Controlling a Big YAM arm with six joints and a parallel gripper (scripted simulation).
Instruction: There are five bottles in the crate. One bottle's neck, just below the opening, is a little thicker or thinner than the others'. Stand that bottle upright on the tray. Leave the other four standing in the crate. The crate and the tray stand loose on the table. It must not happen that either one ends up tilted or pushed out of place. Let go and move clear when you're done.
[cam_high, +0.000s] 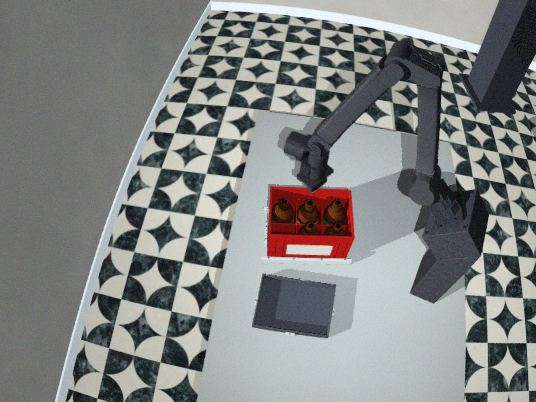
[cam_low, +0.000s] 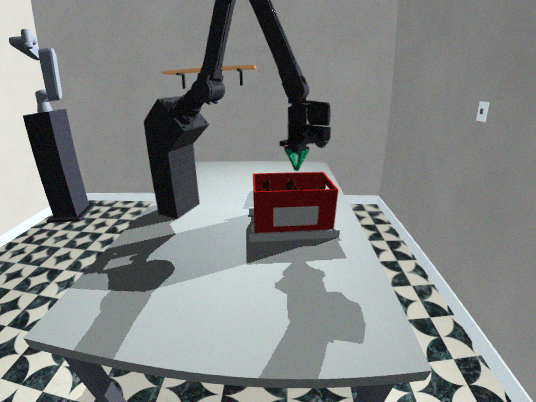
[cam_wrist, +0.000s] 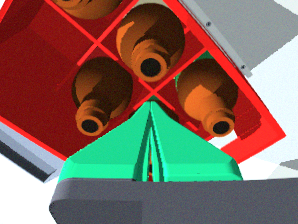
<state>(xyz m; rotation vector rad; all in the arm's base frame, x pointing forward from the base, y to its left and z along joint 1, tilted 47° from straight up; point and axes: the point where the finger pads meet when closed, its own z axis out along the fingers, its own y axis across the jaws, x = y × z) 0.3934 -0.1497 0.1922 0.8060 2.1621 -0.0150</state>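
Now: the glass bottle 15 cm below my hand. From my hand the other things lie so: crate: 4 cm to the left, 15 cm below; then dark grey tray: 6 cm ahead, 31 cm to the left, 22 cm below.
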